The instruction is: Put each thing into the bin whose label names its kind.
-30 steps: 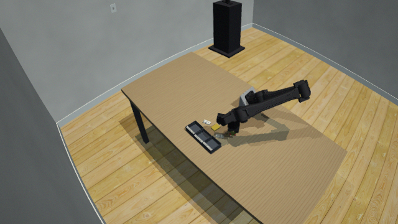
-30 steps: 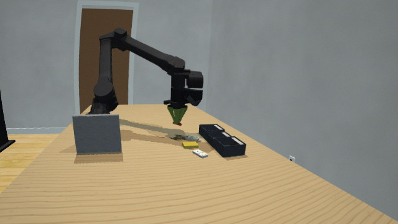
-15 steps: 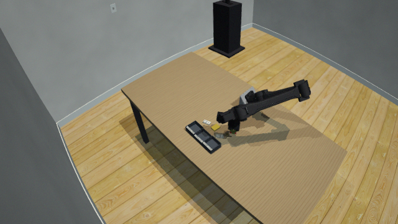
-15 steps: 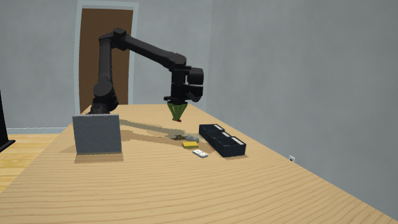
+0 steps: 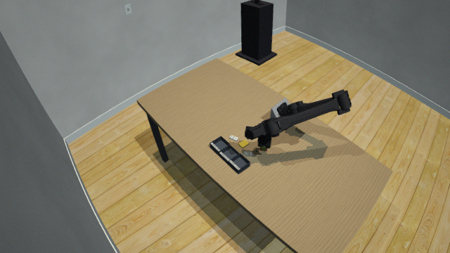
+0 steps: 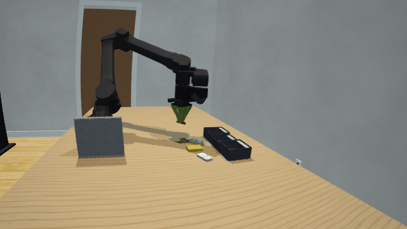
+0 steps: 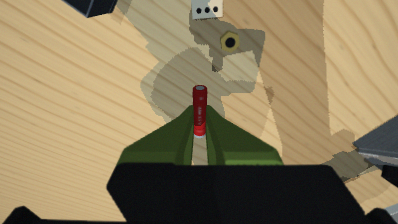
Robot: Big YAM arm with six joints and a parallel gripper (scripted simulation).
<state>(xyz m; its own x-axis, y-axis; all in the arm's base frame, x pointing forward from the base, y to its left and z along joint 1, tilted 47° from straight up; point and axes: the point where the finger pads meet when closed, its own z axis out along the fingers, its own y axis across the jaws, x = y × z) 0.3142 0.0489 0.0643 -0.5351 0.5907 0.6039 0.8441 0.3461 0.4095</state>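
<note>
The red battery is 1 cm below my hand. Round my hand: yellow block 14 cm to the right, 6 cm below, 1 cm ahead; then long black bin 14 cm to the right, 13 cm ahead, 5 cm below; then small nut 6 cm below, 5 cm to the right.
</note>
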